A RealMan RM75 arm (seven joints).
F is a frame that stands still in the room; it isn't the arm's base.
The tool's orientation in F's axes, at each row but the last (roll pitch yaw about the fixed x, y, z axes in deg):
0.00, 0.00, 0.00
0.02, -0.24, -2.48
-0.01, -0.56, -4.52
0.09, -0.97, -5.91
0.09, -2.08, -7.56
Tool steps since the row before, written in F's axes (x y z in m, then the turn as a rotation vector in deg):
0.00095, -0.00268, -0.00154, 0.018, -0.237, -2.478
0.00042, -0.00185, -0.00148, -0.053, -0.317, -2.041
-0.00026, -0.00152, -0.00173, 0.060, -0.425, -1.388
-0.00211, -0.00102, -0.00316, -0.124, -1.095, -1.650
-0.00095, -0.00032, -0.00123, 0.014, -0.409, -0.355
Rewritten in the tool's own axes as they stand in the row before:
0.00095, -0.00268, -0.00154, 0.018, -0.237, -2.478
0.00049, -0.00183, -0.00148, -0.048, -0.320, -2.041
-0.00016, -0.00154, -0.00173, 0.080, -0.419, -1.389
-0.00205, -0.00124, -0.00312, -0.039, -1.105, -1.648
-0.00094, -0.00044, -0.00120, 0.055, -0.404, -0.357

